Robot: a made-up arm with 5 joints. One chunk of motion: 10 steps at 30 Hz.
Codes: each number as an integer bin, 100 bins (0 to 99) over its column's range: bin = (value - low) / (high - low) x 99, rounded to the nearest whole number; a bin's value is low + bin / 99 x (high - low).
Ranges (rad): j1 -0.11..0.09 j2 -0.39..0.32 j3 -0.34..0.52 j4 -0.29..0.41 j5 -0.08..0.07
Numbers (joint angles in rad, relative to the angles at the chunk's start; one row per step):
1: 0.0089 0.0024 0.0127 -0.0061 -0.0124
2: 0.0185 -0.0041 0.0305 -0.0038 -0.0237
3: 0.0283 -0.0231 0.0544 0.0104 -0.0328
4: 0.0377 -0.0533 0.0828 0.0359 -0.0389
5: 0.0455 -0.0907 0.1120 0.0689 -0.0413
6: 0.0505 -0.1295 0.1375 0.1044 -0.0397
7: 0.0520 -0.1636 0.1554 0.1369 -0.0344
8: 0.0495 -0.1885 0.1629 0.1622 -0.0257
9: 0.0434 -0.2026 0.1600 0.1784 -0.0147
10: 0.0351 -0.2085 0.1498 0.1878 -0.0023
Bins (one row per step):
1: 59 55 41 40 45
2: 64 54 43 40 37
3: 68 51 45 42 31
4: 73 47 49 46 27
5: 77 42 52 51 26
6: 79 36 55 56 27
7: 80 32 57 60 30
8: 79 28 58 64 36
9: 76 26 58 66 43
10: 72 25 56 68 51

